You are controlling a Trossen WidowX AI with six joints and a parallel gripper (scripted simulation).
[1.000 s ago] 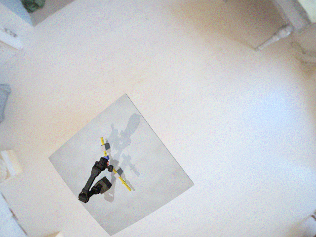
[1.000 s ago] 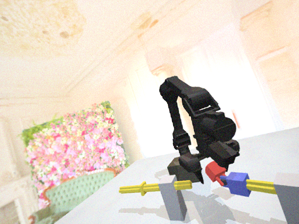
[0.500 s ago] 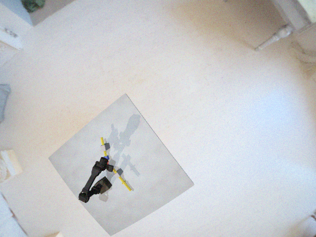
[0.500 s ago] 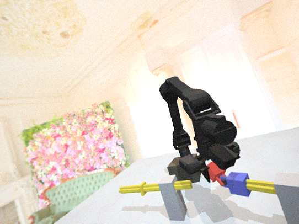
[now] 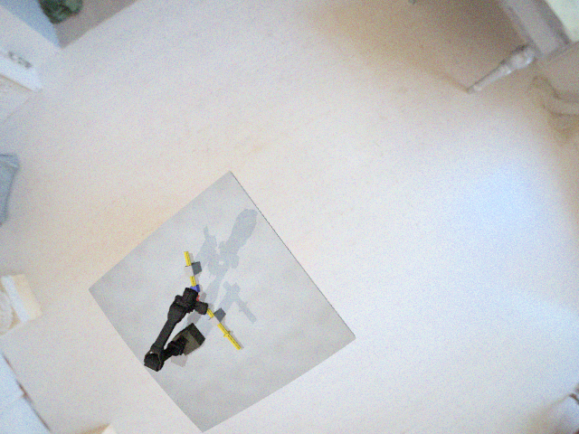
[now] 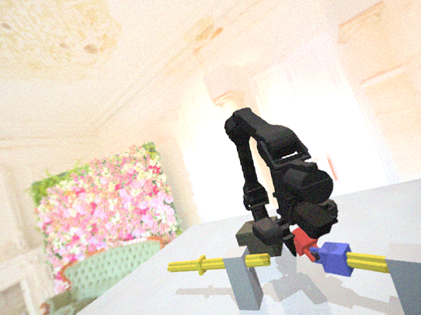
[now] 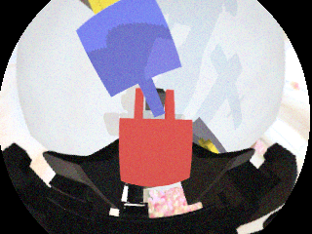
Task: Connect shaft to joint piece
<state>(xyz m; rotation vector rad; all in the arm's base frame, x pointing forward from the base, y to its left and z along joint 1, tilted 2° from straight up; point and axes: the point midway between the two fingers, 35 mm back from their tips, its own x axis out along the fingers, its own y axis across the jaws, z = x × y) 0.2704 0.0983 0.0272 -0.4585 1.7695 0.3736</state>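
My gripper tip is now 30 mm below the red square joint piece, 20 mm short of it and 10 mm to the right of it.
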